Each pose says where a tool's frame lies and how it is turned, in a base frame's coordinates. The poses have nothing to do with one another.
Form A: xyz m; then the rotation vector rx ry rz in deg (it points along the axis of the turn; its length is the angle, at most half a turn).
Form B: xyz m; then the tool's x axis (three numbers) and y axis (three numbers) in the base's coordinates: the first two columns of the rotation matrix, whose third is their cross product. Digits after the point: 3 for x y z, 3 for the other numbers.
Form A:
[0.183 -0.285 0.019 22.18 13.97 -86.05]
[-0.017 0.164 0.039 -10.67 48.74 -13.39]
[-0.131 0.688 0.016 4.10 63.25 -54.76]
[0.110 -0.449 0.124 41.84 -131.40 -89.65]
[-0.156 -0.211 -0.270 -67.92 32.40 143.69]
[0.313 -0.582 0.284 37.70 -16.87 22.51]
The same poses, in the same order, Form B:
[0.183 -0.285 0.019 0.062 -0.918 -0.391 0.995 0.025 0.098]
[-0.017 0.164 0.039 0.637 -0.277 -0.720 0.129 0.958 -0.255]
[-0.131 0.688 0.016 0.111 -0.617 -0.779 0.683 0.617 -0.391]
[0.110 -0.449 0.124 -0.836 -0.545 -0.058 -0.253 0.290 0.923]
[-0.156 -0.211 -0.270 -0.610 0.107 -0.785 -0.434 -0.874 0.217]
[0.313 -0.582 0.284 0.886 0.259 0.385 -0.442 0.722 0.532]

